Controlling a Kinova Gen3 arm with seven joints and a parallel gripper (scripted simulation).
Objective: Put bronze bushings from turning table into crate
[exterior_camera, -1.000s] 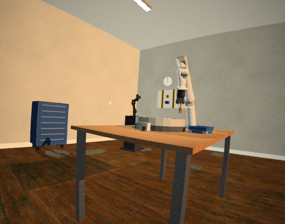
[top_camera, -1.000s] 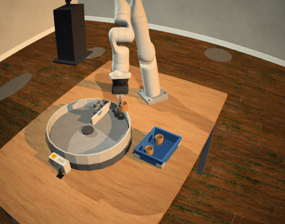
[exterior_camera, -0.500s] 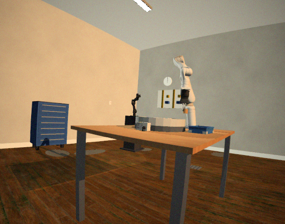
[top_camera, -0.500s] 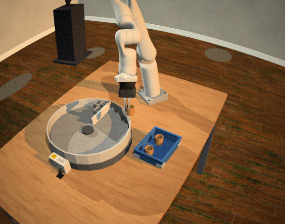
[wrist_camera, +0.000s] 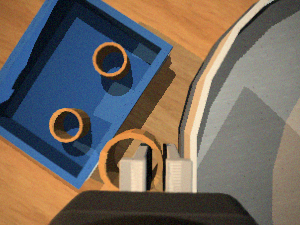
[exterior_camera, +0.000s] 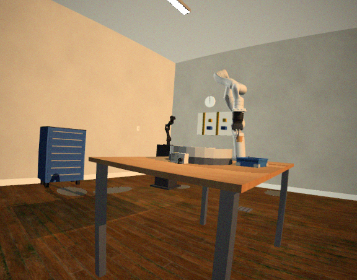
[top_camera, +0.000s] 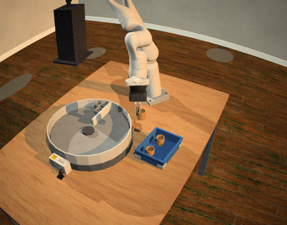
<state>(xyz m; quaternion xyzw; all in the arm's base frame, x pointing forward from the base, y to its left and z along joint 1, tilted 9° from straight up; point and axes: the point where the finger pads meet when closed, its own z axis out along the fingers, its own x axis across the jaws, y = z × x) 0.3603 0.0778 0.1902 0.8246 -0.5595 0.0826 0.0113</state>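
The blue crate is 2 cm ahead of my hand, 11 cm to the left of it and 16 cm below it. The rest, counted from my hand: turning table (7 cm ahead, 23 cm to the right, 13 cm below).
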